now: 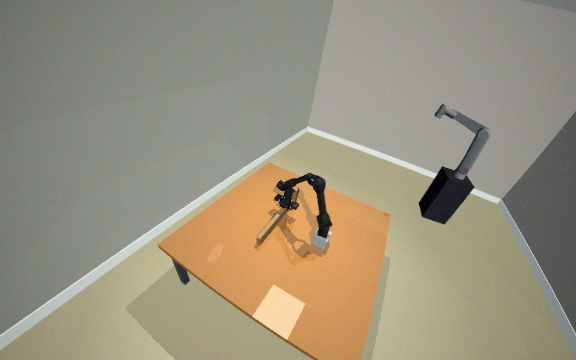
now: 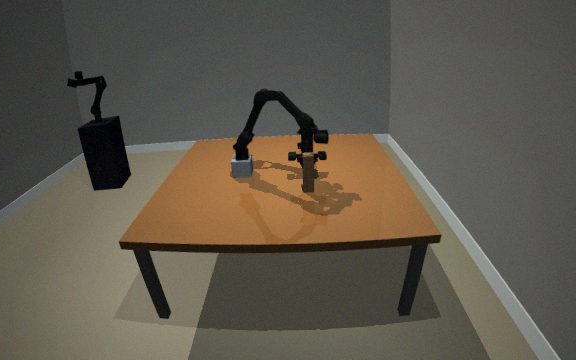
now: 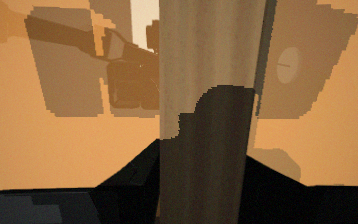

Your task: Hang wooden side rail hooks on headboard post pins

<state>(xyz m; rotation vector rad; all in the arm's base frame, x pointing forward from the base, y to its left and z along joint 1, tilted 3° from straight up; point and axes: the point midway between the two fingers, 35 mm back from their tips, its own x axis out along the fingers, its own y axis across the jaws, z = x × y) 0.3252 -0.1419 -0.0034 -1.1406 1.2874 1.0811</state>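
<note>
The headboard post lies 2 cm behind my gripper tip, 12 cm to the right of it and 4 cm above it.
</note>
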